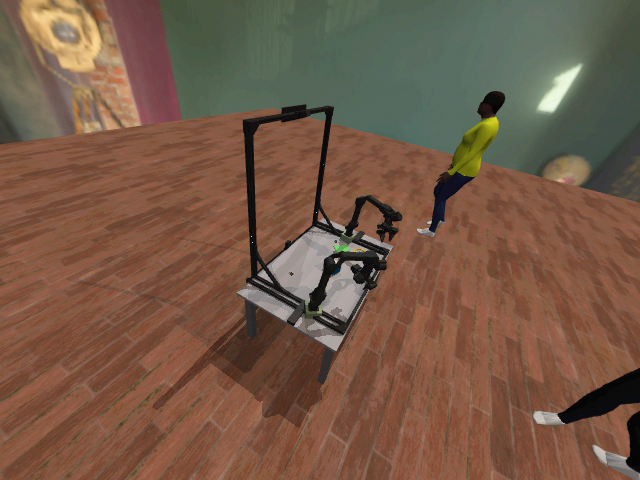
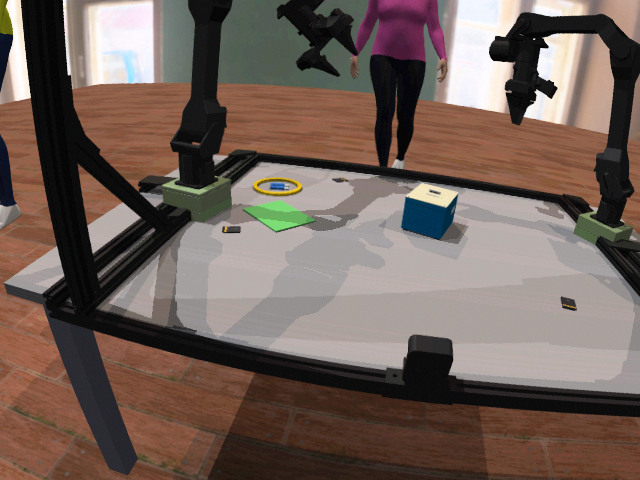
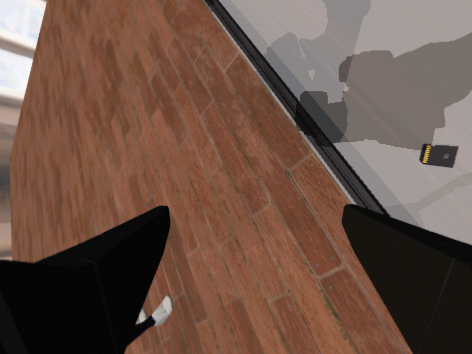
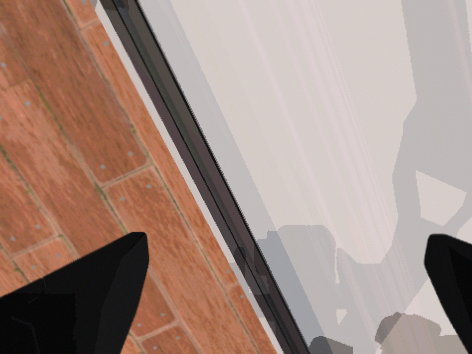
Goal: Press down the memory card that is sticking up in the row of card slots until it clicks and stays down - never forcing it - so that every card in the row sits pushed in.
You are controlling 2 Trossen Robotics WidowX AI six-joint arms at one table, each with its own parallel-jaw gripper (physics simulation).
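Places are measured from the left arm's base along level axes (x right, y back, z down), in metres.
Where they show: left gripper, fingertip midpoint: [image 1: 385, 242] [image 2: 348, 65] [image 3: 256, 214]; right gripper, fingertip midpoint: [image 1: 359, 284] [image 2: 516, 124] [image 4: 286, 247]; left arm's base, link origin: [image 1: 348, 234] [image 2: 196, 182]; right arm's base, link origin: [image 1: 313, 307] [image 2: 606, 220].
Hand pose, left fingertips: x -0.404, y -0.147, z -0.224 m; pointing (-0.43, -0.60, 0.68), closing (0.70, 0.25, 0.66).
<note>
Each offset is from my left fingertips to the top centre of the thing. "*": to the spot under its first point. Level surfaces: height alone.
No row of card slots stands out plainly. A small dark piece with a yellow mark @[dx +0.450, dy +0.030, dz +0.278 m] [image 2: 231, 230] lies near the left arm's green base [image 2: 196, 197], and another small dark piece @[dx +0.076, dy -0.031, dz +0.278 m] [image 2: 339, 179] lies at the far edge; both are too small to make out cards. My left gripper [image 2: 347, 63] [image 1: 387, 234] [image 3: 256, 214] is open and empty, high up, over the floor just past the table's edge. My right gripper [image 2: 517, 114] [image 1: 369, 281] is open and empty, high at the far right.
On the grey table @[dz +0.281 m] [image 2: 366, 305] [image 1: 304, 257] [image 4: 305, 105] are a blue box with a cream slotted top @[dx +0.234, dy -0.282, dz +0.215 m] [image 2: 430, 210], a green sheet @[dx +0.350, dy -0.010, dz +0.278 m] [image 2: 279, 215] and a yellow ring @[* dx +0.260, dy +0.083, dz +0.275 m] [image 2: 261, 190] around a small blue part. A black frame [image 2: 223, 354] rims the table. A person [image 2: 399, 71] stands behind.
</note>
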